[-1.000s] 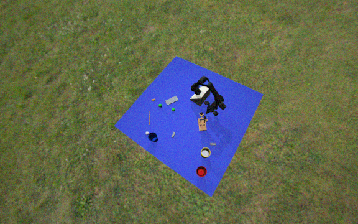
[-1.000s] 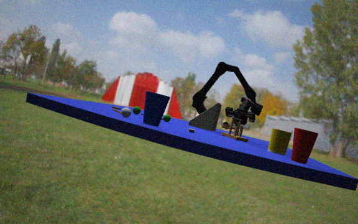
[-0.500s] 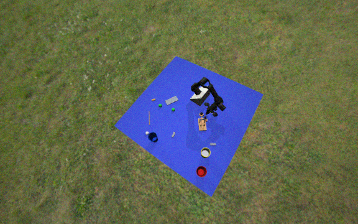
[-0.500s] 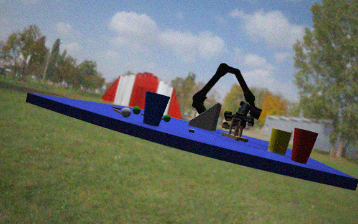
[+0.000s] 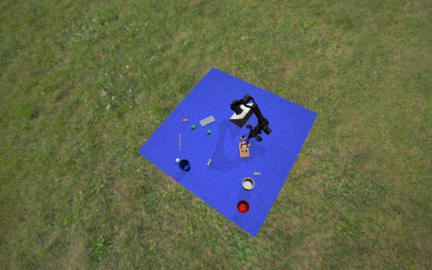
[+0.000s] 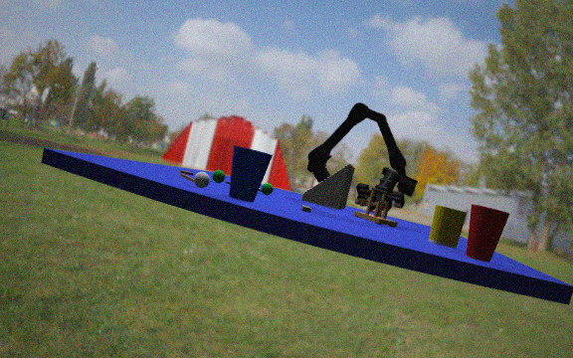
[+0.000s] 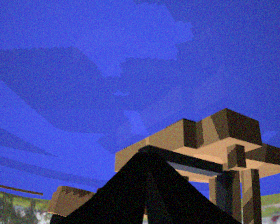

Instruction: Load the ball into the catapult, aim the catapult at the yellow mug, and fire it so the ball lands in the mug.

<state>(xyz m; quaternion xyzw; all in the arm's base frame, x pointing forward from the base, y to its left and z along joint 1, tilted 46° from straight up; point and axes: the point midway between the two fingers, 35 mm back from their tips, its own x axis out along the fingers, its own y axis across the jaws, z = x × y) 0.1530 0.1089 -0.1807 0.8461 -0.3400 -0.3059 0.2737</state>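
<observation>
Right now my gripper tip is 4 cm to the left of the dark round ball, 3 cm below it and 2 cm short of it. Also, from my gripper tip: red mug 54 cm ahead, 26 cm to the left; then grey plate 45 cm to the right, 3 cm below, 3 cm ahead; then yellow mug 37 cm ahead, 21 cm to the left.
</observation>
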